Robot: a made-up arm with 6 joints.
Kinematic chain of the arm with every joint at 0, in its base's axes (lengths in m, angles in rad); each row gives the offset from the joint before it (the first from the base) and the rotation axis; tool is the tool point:
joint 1: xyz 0 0 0.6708 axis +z
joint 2: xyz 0.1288 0 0 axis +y
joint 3: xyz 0 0 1.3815 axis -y
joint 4: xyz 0 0 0.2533 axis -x
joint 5: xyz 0.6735 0 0 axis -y
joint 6: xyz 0.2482 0 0 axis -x
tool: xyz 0 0 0
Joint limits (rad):
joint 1: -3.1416..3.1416
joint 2: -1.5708..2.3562
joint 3: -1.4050..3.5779
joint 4: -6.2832..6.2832
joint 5: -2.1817..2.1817
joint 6: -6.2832..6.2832
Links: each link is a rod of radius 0.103 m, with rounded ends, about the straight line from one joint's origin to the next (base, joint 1, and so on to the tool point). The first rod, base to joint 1, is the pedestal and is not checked.
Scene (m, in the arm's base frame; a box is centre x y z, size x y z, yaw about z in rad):
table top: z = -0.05
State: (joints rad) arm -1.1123 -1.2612 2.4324 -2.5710 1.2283 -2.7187
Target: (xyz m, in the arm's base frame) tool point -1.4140 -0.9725 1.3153
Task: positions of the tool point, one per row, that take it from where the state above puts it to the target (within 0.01 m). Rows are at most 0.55 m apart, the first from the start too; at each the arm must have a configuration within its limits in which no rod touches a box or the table.
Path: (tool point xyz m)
1: -1.2993 1.2572 0.7598
2: -1.5862 0.8568 0.8727
3: -1.7474 0.3932 0.9852
4: -1.7701 -0.0936 1.0968
5: -1.6547 -0.5620 1.2069
6: -1.4140 -0.9725 1.3154

